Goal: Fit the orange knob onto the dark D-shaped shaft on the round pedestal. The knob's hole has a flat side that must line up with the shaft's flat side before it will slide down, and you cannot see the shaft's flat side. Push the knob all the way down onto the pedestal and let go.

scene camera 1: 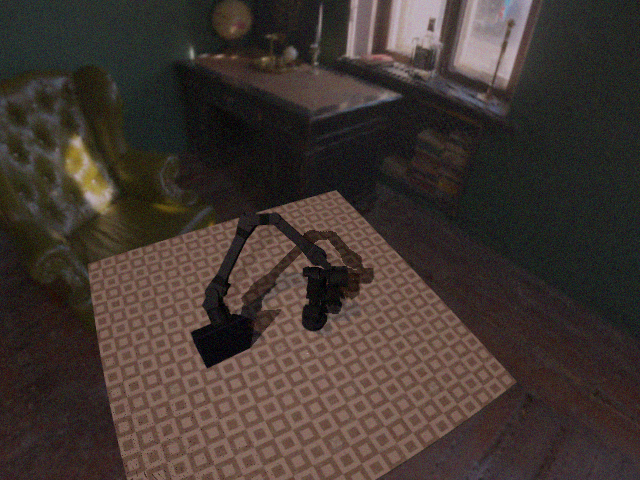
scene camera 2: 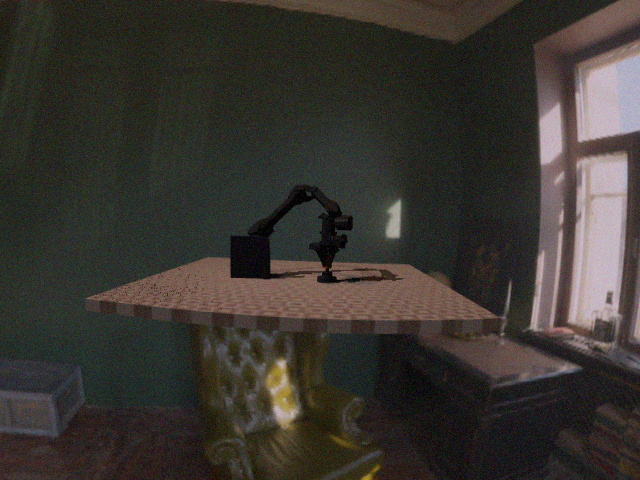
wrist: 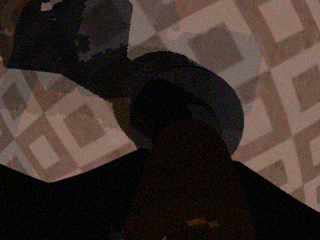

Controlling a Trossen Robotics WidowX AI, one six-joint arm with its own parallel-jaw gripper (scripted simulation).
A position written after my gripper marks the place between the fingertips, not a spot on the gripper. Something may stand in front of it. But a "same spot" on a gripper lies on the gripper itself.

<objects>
My gripper shows in scene camera 1 [313, 311], in scene camera 2 and in the wrist view. The same spot on my gripper: [wrist: 103, 196] is [scene camera 2: 333, 253].
</objects>
